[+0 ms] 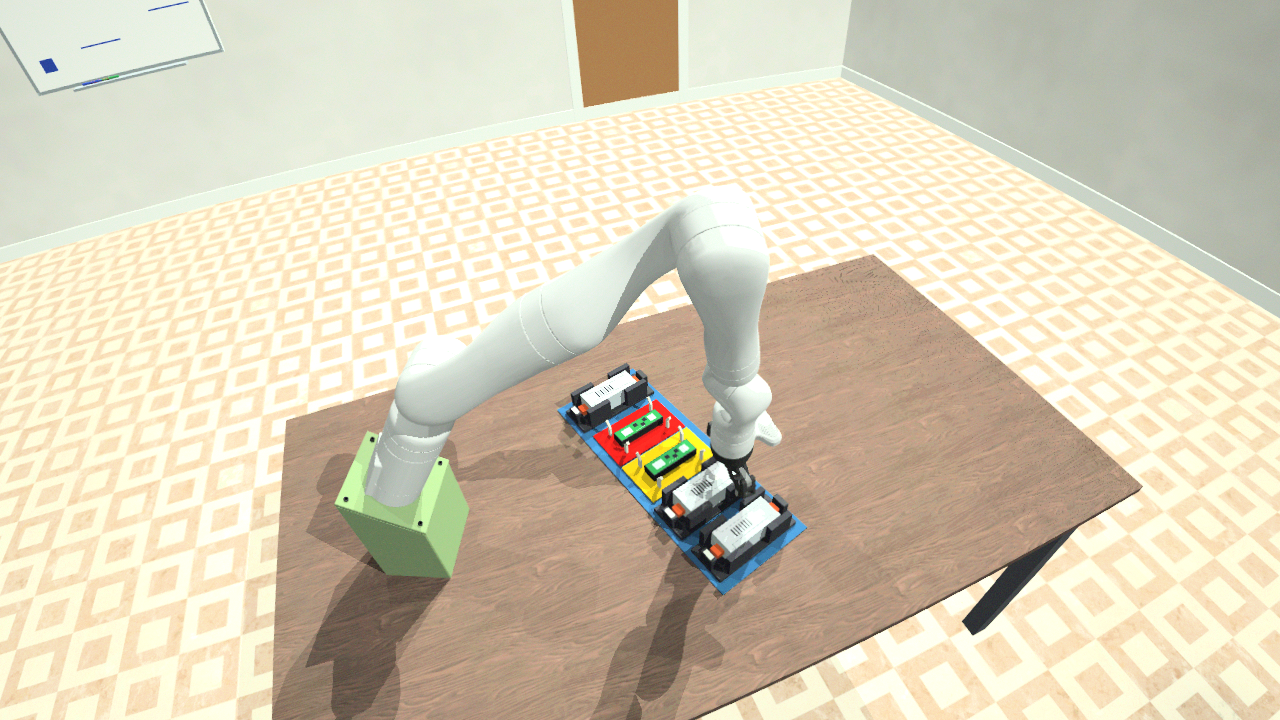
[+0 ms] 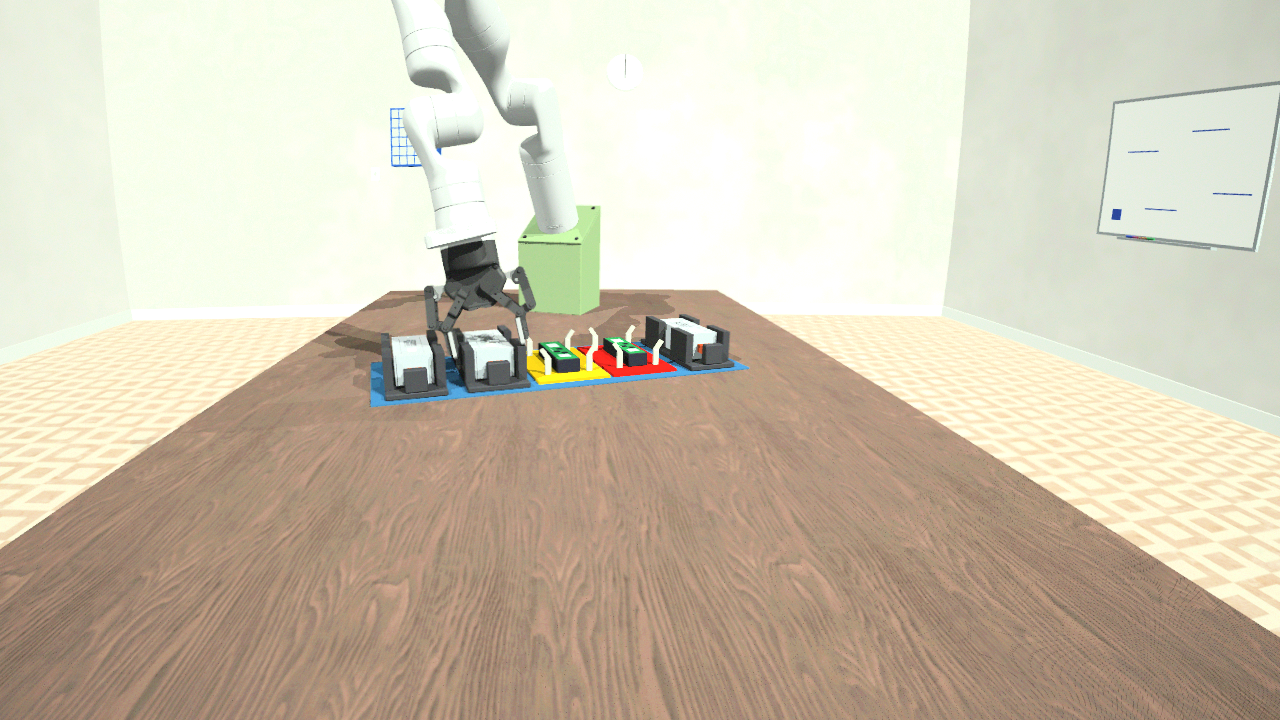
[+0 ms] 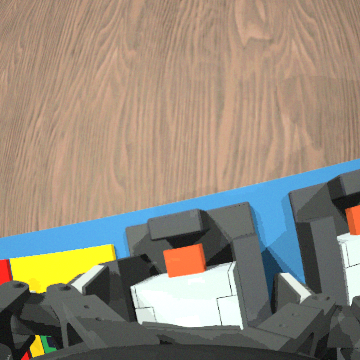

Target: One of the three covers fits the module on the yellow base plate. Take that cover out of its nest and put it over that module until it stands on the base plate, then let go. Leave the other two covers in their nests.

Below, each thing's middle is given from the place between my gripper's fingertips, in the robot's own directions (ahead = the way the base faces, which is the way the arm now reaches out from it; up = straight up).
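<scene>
The yellow base plate [image 1: 691, 467] is 40 mm below my hand, and I see that it is also 100 mm behind the hand and 80 mm to the left of it. As for the red base plate [image 1: 661, 432], it is likewise 40 mm below my hand, 140 mm behind it and 180 mm to the left of it.
</scene>
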